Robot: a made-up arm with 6 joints. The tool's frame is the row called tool. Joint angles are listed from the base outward. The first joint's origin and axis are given. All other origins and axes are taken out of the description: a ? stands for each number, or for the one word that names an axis. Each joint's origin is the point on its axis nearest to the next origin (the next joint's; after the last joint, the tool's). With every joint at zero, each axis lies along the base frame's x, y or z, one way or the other. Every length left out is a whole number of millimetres.
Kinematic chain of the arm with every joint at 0, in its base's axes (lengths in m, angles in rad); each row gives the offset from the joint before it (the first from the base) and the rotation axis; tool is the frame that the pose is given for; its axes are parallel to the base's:
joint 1: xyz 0 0 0.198 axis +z
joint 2: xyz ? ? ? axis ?
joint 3: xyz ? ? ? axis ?
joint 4: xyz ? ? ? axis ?
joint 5: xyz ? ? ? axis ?
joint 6: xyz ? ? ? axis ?
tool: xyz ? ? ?
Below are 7 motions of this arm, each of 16 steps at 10 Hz.
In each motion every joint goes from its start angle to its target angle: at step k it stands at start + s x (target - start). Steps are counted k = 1, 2, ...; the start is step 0. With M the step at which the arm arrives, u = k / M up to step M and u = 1 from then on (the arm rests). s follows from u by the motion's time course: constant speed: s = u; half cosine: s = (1 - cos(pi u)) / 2; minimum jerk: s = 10 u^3 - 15 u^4 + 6 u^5.
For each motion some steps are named. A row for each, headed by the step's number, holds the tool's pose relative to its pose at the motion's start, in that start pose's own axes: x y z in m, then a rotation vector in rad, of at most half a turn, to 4 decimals.
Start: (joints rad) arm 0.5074 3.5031 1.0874 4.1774 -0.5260 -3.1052
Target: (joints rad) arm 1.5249 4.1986 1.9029 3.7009 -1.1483 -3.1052
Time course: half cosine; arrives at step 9
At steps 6, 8, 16:
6: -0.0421 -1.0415 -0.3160 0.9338 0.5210 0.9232
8: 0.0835 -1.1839 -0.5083 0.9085 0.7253 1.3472
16: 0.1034 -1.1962 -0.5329 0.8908 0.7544 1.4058

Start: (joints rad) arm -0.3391 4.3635 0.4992 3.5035 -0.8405 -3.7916
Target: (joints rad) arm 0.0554 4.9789 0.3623 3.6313 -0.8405 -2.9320
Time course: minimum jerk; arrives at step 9
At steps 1, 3, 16:
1: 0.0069 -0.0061 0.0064 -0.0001 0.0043 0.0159
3: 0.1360 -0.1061 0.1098 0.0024 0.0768 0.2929
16: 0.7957 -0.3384 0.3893 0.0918 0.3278 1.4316

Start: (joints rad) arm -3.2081 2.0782 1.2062 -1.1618 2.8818 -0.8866
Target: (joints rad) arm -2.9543 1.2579 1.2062 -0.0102 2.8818 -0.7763
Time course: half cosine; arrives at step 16
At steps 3, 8, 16:
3: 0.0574 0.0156 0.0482 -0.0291 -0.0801 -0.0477
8: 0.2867 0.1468 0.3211 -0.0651 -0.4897 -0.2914
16: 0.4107 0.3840 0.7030 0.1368 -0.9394 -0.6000

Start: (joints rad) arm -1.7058 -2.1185 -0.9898 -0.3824 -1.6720 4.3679
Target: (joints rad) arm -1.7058 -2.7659 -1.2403 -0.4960 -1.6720 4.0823
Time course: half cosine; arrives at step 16
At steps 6, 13, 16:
6: 0.0439 0.1396 0.2187 0.2538 0.0546 -0.1915
13: 0.1914 0.2557 0.6753 0.7315 0.2258 -0.5833
16: 0.2165 0.2550 0.7372 0.7955 0.2567 -0.6383

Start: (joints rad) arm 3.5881 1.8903 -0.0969 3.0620 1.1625 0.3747
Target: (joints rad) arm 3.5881 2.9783 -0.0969 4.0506 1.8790 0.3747
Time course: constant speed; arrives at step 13
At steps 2, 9, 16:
2: -0.0644 0.0215 -0.2291 -0.1532 -0.0016 0.0530
9: 0.0058 -0.0112 -1.0641 -0.7115 -0.0040 -0.0908
16: 0.2494 -0.1091 -1.4775 -0.9463 -0.0311 -0.3929

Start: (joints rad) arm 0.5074 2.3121 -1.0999 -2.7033 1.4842 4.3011
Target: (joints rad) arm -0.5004 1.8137 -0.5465 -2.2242 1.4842 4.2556
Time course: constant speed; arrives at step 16
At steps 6, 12, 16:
6: -0.3378 -0.1836 0.2957 -0.1164 -0.1352 -0.3285
12: -0.7118 -0.1568 0.6494 -0.2861 -0.2905 -0.6259
16: -0.9348 -0.0148 0.8901 -0.4298 -0.3993 -0.8020

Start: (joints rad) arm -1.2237 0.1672 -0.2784 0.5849 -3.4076 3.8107
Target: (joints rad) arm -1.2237 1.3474 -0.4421 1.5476 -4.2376 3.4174
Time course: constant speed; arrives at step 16
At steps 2, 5, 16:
2: 0.1671 -0.0135 0.0893 0.0893 -0.0646 -0.1393
5: 0.3876 -0.0271 0.2624 0.2679 -0.1619 -0.3143
16: 0.7940 0.0059 1.1370 1.2226 -0.3895 -0.4369

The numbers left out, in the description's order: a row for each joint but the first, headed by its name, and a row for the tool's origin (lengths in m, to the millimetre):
joint 2: xyz 0 0.051 0, axis +y
joint 3: xyz 0 0 0.903, axis +y
joint 4: xyz 0 0 0.514, axis +z
joint 5: xyz 0 0 0, axis +y
joint 6: xyz 0 0 0.108, axis +z
tool: xyz 0 0 0

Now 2 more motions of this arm.
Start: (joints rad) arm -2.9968 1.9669 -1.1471 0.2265 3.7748 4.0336
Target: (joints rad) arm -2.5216 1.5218 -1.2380 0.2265 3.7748 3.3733
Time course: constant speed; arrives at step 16
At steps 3, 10, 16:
3: -0.1369 -0.0102 -0.0089 -0.0088 0.1341 -0.1261
10: -0.4486 -0.0245 0.0360 -0.0866 0.4401 -0.4483
16: -0.6881 -0.0143 0.1397 -0.2155 0.6873 -0.7471

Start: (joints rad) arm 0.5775 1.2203 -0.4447 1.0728 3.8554 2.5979
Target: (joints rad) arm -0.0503 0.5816 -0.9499 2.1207 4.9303 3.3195
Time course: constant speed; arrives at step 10
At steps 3, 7, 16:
3: -0.1426 -0.2957 0.1904 -0.2312 -0.2227 0.3349
7: -0.1231 -0.6813 0.4432 -0.4581 -0.6186 1.0270
16: 0.0532 -0.9282 0.5777 -0.5166 -1.0363 1.6201

